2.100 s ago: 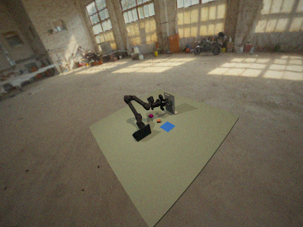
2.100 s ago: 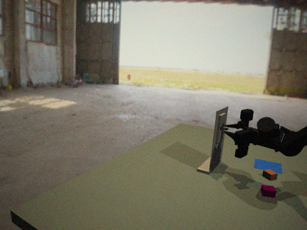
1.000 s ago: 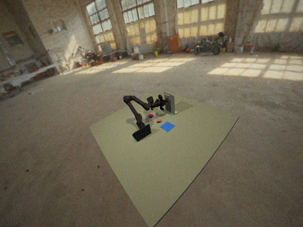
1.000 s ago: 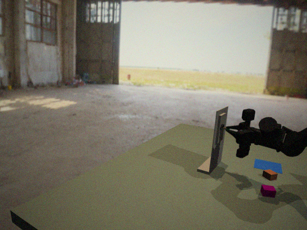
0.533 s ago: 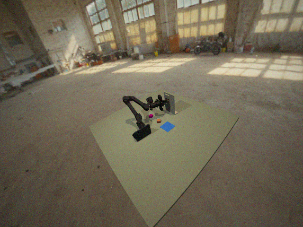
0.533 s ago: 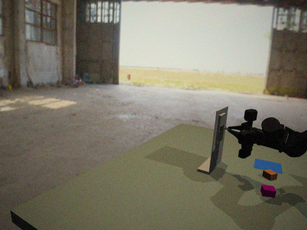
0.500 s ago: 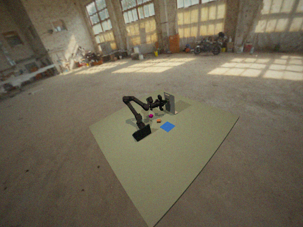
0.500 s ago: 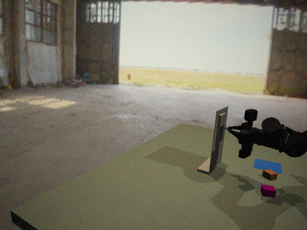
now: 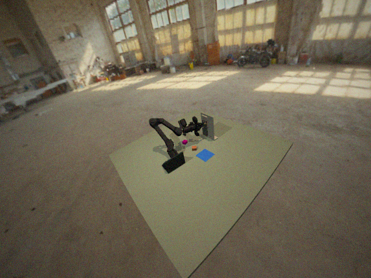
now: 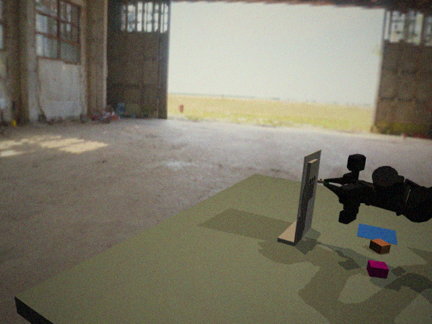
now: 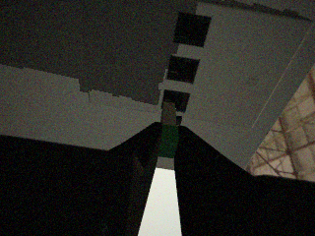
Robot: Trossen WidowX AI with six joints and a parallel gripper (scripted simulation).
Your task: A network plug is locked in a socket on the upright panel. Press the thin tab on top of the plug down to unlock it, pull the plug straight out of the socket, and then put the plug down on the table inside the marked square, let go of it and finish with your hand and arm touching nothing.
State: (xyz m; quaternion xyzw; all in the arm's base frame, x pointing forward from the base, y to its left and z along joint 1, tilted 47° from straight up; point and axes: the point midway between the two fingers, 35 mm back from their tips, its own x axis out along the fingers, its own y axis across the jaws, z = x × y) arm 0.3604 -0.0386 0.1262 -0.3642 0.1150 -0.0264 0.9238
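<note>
The blue marked square is 180 mm below my gripper tip, 170 mm to the right of it and 150 mm behind it. Also, from my gripper tip: green network plug right at my gripper tip; then grey upright panel 60 mm below, 50 mm ahead, 10 mm to the left.
</note>
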